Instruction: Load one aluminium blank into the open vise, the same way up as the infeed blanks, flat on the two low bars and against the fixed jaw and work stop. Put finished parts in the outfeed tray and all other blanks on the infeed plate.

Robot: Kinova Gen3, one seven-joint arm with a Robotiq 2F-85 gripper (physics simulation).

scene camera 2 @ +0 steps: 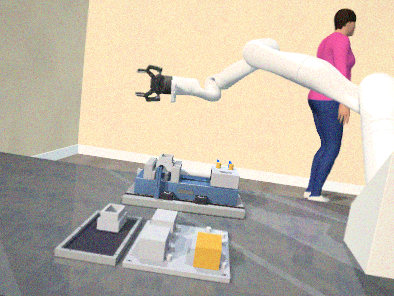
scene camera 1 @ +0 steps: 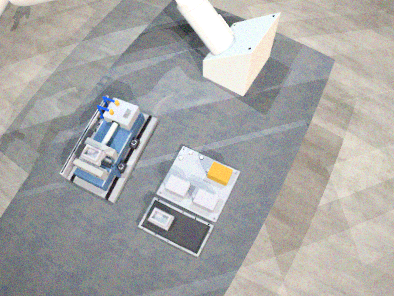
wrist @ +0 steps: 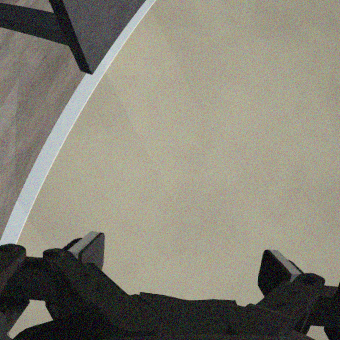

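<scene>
The vise point(scene camera 1: 110, 134) point(scene camera 2: 220, 194) has a blue body. A pale part with a hollow top point(scene camera 1: 93, 153) point(scene camera 2: 166, 159) sits between its jaws. The infeed plate point(scene camera 1: 187, 169) point(scene camera 2: 176, 261) bears two plain grey blanks, one point(scene camera 1: 205, 200) point(scene camera 2: 154, 241) nearer scene camera 2 and the other point(scene camera 1: 177, 186) point(scene camera 2: 165, 219) behind it, and an orange block point(scene camera 1: 220, 173) point(scene camera 2: 208, 250). The outfeed tray point(scene camera 1: 170, 242) point(scene camera 2: 87, 257) holds a pale, hollow-topped part point(scene camera 1: 161, 219) point(scene camera 2: 111, 218) in one corner. My gripper point(scene camera 2: 139, 82) point(wrist: 182, 259) is open and empty, high above the vise, pointing sideways.
The robot base point(scene camera 1: 237, 62) point(scene camera 2: 372, 225) stands at one end of the table. Two blue-and-orange fittings stand on the vise's end block point(scene camera 1: 121, 114) point(scene camera 2: 225, 177). A person in pink point(scene camera 2: 331, 62) stands behind the arm. A dark panel point(wrist: 95, 30) crosses the wrist view's upper left.
</scene>
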